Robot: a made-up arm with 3 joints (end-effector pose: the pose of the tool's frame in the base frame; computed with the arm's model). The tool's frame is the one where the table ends. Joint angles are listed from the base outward.
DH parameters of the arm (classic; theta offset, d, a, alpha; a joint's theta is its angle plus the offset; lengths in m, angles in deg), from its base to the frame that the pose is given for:
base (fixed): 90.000 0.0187 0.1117 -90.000
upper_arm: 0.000 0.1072 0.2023 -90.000
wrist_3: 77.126 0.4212 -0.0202 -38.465
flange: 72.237 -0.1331 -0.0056 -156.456
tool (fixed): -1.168 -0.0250 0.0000 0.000
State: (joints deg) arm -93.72 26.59 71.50
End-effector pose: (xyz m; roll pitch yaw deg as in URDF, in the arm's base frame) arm -0.1013 0.4256 0.3073 -31.60 15.77 -159.62
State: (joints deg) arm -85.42 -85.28 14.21
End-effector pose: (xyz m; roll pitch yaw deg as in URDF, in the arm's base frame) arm -0.1784 0.4639 0.1725 114.93 -11.72 -37.85
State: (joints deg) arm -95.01 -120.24 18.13
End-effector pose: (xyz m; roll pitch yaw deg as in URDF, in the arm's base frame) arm -0.1534 0.4361 0.1928 146.99 -27.67 -48.03
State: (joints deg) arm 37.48 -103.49 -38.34
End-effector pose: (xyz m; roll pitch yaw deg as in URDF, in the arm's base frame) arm -0.1681 0.0231 -0.3444 -11.09 16.95 87.44
